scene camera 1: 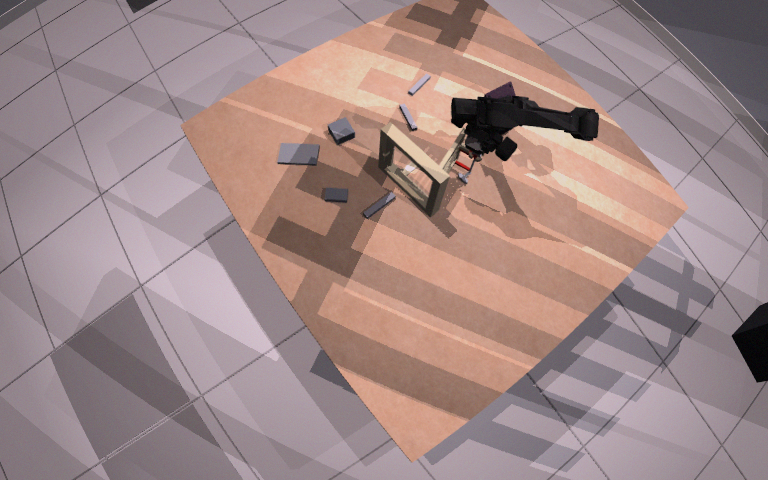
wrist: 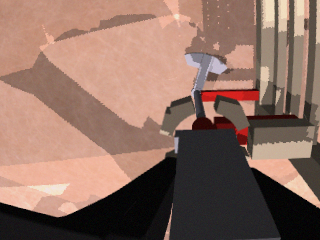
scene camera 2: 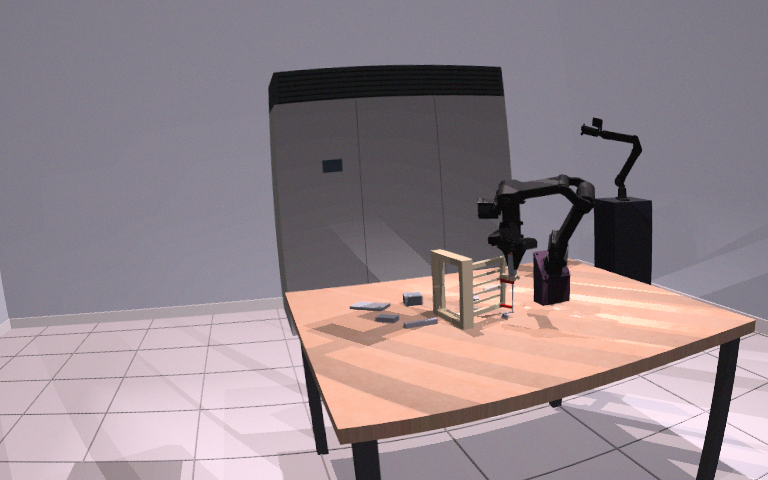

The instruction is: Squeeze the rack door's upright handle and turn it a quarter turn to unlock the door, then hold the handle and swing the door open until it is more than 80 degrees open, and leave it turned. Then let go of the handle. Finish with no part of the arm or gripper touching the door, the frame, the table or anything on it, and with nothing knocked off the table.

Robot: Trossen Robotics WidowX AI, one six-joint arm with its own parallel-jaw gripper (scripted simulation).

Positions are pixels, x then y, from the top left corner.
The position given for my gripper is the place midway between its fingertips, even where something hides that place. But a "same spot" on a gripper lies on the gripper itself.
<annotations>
my gripper: scene camera 1 478, 148; wrist; scene camera 2
same spot on my gripper: [wrist: 147, 200] = [scene camera 2: 513, 257]
same spot on slatted door: [wrist: 271, 134] = [scene camera 1: 466, 149]
</annotations>
